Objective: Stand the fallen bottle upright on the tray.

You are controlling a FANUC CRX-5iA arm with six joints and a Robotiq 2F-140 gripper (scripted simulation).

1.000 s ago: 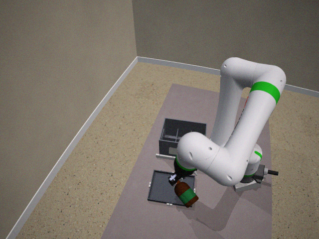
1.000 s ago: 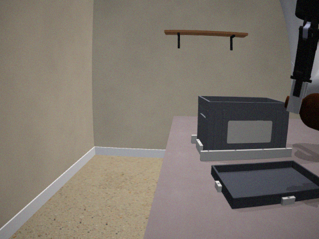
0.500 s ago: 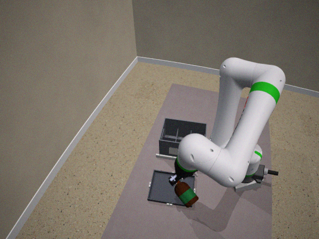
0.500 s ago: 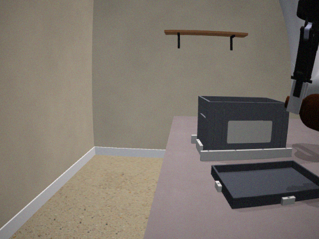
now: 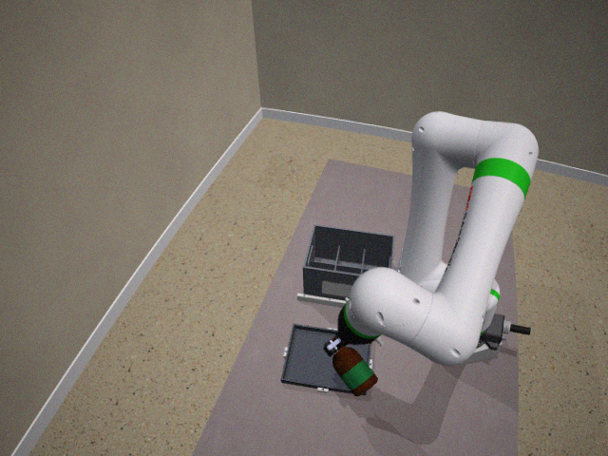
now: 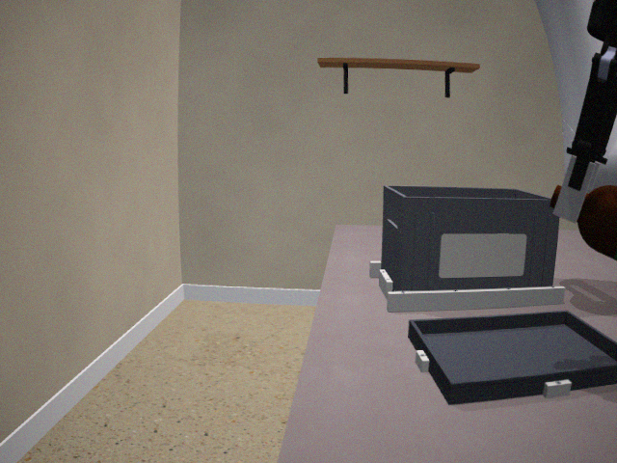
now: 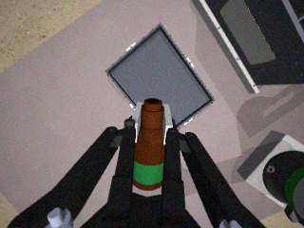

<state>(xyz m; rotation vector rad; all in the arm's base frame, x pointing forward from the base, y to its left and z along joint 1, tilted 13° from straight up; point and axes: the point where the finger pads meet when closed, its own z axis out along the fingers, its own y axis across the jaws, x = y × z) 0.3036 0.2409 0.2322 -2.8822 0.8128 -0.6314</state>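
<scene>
Right now my hand is 4 cm past the bottle, 3 cm above it and 2 cm to the right of it. From my hand the other things lie so: tray 21 cm below, 4 cm to the right, 4 cm ahead; then crate 34 cm to the right, 13 cm below, 8 cm ahead.
</scene>
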